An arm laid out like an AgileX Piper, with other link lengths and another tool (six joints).
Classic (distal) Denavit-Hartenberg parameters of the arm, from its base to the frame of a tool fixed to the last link. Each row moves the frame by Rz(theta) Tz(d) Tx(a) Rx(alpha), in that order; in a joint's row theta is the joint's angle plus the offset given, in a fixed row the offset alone. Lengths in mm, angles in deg.
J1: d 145.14; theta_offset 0; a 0; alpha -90
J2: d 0; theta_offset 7.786; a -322.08; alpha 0
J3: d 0; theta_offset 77.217; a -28.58; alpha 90
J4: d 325.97; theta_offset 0; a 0; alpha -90
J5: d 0; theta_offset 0; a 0; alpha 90
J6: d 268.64; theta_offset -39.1; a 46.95; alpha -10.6
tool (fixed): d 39.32; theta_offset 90; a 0; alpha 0
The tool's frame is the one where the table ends.
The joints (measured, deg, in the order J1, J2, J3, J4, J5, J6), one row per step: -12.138, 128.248, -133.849, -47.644, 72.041, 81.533; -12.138, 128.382, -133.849, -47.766, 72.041, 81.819; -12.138, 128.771, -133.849, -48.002, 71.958, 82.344; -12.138, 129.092, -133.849, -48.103, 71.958, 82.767; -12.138, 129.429, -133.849, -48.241, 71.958, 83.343; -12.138, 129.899, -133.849, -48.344, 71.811, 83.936; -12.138, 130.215, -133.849, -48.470, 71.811, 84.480; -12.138, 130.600, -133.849, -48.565, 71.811, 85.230; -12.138, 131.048, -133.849, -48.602, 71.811, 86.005; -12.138, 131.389, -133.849, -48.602, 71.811, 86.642; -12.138, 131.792, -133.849, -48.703, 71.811, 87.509; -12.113, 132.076, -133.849, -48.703, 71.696, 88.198
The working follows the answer.
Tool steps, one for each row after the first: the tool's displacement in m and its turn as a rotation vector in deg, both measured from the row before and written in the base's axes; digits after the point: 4 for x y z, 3 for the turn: 0.0003, -0.0004, -0.0012, -0.014, -0.066, -0.186; 0.0011, -0.0009, -0.0036, -0.031, -0.031, -0.282; 0.0007, -0.0003, -0.0034, 0.079, 0.005, -0.260; 0.0007, -0.0004, -0.0035, 0.083, -0.091, -0.353; 0.0017, -0.0004, -0.0049, 0.110, -0.073, -0.249; 0.0007, -0.0004, -0.0033, 0.079, -0.089, -0.332; 0.0009, -0.0002, -0.0042, 0.171, -0.189, -0.446; 0.0011, 0.0000, -0.0051, 0.243, -0.159, -0.454; 0.0009, 0.0001, -0.0040, 0.221, -0.163, -0.370; 0.0010, -0.0002, -0.0044, 0.186, -0.260, -0.518; 0.0015, 0.0004, -0.0032, 0.190, -0.331, -0.292
Tool pose at each row, in the base's axes (x y z in m, rotation vector in deg; rounded; the steps above come from the unrounded poses): 0.5984, -0.3311, 0.2424, 119.007, 47.953, 10.331; 0.5987, -0.3315, 0.2413, 119.049, 47.717, 10.291; 0.5998, -0.3324, 0.2377, 119.119, 47.399, 10.156; 0.6004, -0.3327, 0.2343, 119.293, 47.134, 10.044; 0.6012, -0.3331, 0.2309, 119.482, 46.712, 9.983; 0.6029, -0.3335, 0.2260, 119.660, 46.413, 9.972; 0.6036, -0.3339, 0.2227, 119.835, 46.014, 9.918; 0.6045, -0.3341, 0.2185, 120.114, 45.439, 9.946; 0.6056, -0.3341, 0.2134, 120.468, 44.878, 9.969; 0.6064, -0.3340, 0.2093, 120.769, 44.401, 10.032; 0.6074, -0.3342, 0.2049, 121.065, 43.705, 10.102; 0.6089, -0.3338, 0.2017, 121.268, 43.209, 10.369

